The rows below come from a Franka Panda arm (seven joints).
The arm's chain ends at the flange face. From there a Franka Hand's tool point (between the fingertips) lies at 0.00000 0.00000 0.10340 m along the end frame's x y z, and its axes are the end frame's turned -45 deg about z.
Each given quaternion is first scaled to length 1.
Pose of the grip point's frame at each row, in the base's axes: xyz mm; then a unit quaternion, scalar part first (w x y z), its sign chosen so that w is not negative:
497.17, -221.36, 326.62, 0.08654, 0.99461, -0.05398, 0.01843
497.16, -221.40, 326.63, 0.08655, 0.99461, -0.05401, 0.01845
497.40, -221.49, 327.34, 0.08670, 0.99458, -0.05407, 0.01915
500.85, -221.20, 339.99, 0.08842, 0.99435, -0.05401, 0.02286
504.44, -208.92, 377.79, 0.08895, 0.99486, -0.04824, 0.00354
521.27, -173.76, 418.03, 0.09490, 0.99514, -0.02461, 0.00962
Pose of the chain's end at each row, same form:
494.35, -203.35, 428.40, 0.07290, 0.89825, -0.43049, 0.05014
494.33, -203.39, 428.41, 0.07290, 0.89823, -0.43052, 0.05017
494.43, -203.44, 429.11, 0.07277, 0.89818, -0.43056, 0.05087
497.14, -202.76, 441.67, 0.07294, 0.89800, -0.43042, 0.05496
504.60, -190.58, 479.55, 0.08082, 0.90067, -0.42528, 0.03731
519.77, -154.18, 519.55, 0.08399, 0.90997, -0.40356, 0.04520

